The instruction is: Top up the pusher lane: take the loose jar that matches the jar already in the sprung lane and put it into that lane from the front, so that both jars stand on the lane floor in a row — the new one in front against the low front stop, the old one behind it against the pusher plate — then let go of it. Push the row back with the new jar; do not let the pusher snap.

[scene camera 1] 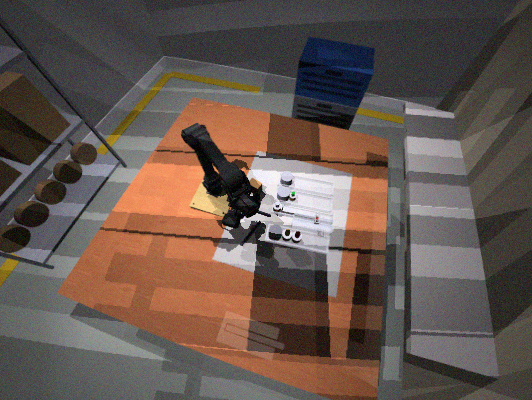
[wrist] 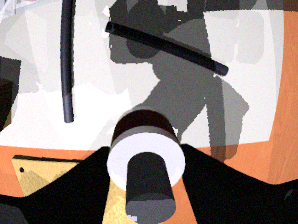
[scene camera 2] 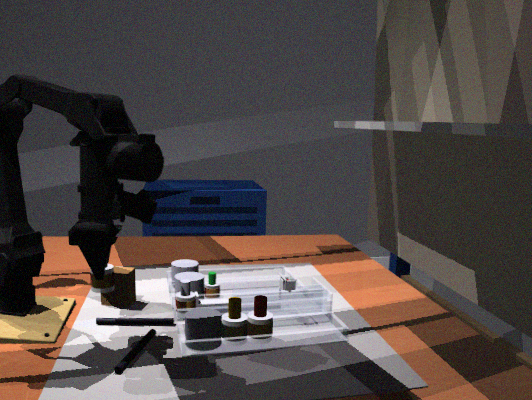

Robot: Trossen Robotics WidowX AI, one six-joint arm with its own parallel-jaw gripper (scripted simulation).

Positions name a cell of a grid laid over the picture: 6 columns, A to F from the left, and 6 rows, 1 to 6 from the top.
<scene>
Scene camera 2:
my gripper: B5
brown block: B5
grey cylinder: C5
</scene>
